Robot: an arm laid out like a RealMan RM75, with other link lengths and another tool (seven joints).
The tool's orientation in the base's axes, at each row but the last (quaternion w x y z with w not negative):
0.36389, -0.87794, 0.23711, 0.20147
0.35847, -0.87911, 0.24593, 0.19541
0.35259, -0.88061, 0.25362, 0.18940
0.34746, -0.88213, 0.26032, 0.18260
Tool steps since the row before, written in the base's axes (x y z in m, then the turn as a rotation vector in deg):
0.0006, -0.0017, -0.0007, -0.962, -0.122, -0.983
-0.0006, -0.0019, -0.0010, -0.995, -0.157, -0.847
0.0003, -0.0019, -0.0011, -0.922, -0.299, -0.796
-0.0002, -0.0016, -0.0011, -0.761, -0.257, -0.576
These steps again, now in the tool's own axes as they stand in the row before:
0.0013, 0.0011, -0.0009, -0.225, 1.152, 0.728
0.0006, 0.0021, -0.0006, -0.312, 1.120, 0.617
0.0014, 0.0016, -0.0007, -0.236, 1.139, 0.469
0.0009, 0.0017, -0.0003, -0.232, 0.905, 0.324

